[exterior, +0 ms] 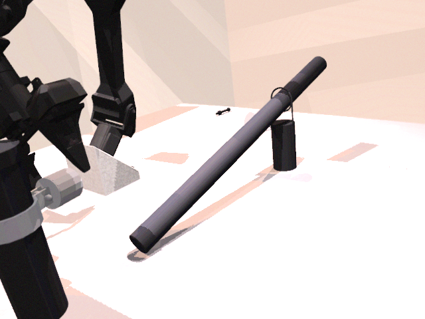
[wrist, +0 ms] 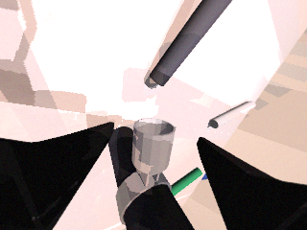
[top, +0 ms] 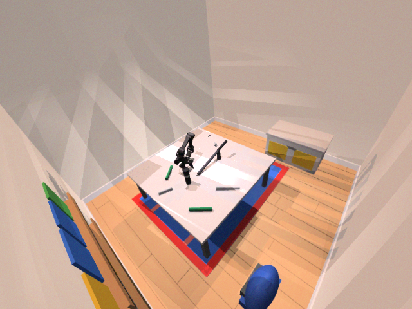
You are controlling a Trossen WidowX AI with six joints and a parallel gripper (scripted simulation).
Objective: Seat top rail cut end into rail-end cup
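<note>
My gripper tip is now 2 cm to the left of the pale rail-end cup and 1 cm short of it. Also, from my gripper tip: small dark bolt: 71 cm to the left, 46 cm behind, 12 cm below; then short dark post: 43 cm to the left, 2 cm below, 1 cm ahead.
</note>
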